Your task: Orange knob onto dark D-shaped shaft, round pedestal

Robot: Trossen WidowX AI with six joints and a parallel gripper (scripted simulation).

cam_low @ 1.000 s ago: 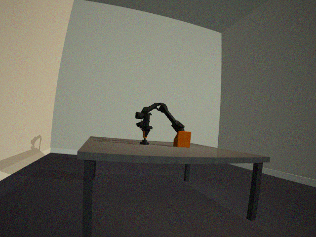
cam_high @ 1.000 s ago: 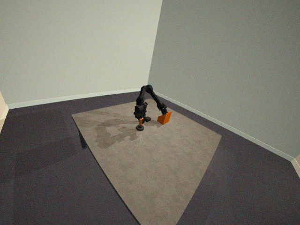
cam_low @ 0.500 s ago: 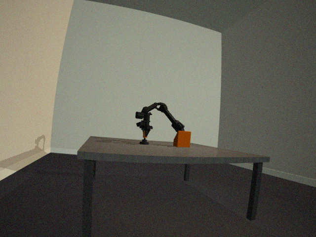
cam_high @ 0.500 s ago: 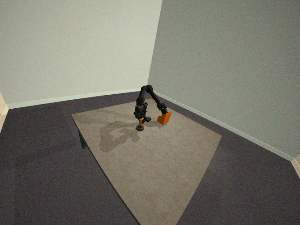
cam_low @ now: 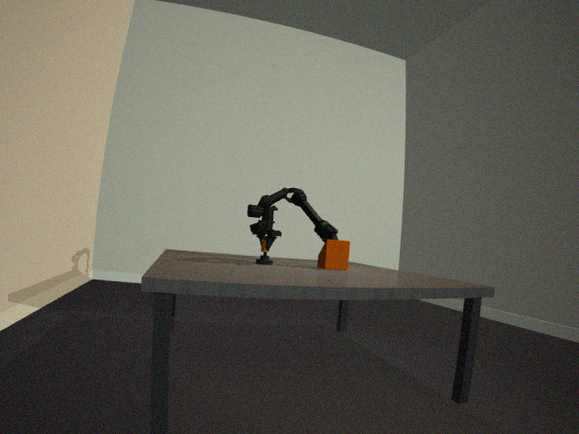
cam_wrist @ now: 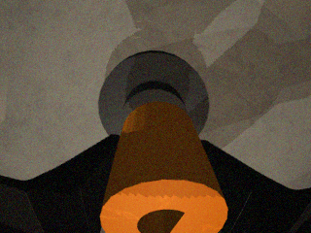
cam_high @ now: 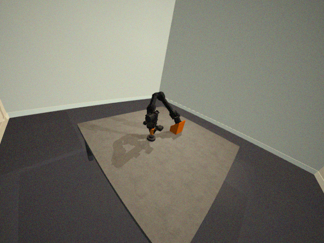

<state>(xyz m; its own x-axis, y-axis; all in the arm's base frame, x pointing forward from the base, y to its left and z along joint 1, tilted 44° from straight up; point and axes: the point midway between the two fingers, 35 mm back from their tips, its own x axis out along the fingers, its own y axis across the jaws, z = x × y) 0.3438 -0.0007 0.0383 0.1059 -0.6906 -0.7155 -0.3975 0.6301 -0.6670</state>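
Right now my gripper tip is 2 cm below the orange knob. From my gripper tip the other things lie so: pedestal: 4 cm below.
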